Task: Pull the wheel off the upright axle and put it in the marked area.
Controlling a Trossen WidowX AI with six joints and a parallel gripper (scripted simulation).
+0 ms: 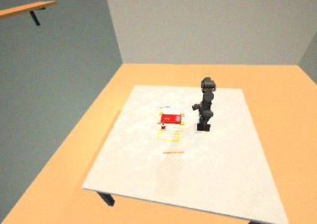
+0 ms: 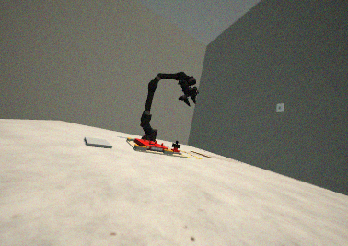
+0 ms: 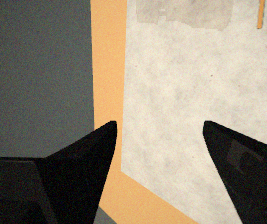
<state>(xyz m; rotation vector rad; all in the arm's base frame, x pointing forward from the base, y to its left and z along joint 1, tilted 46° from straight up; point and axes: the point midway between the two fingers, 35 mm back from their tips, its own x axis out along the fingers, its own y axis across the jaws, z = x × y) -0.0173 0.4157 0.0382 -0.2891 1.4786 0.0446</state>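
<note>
My gripper tip is 34 cm short of the grey wheel, 32 cm above it and 21 cm to the left of it. Round my gripper tip: axle: 34 cm ahead, 32 cm below, 22 cm to the right.
</note>
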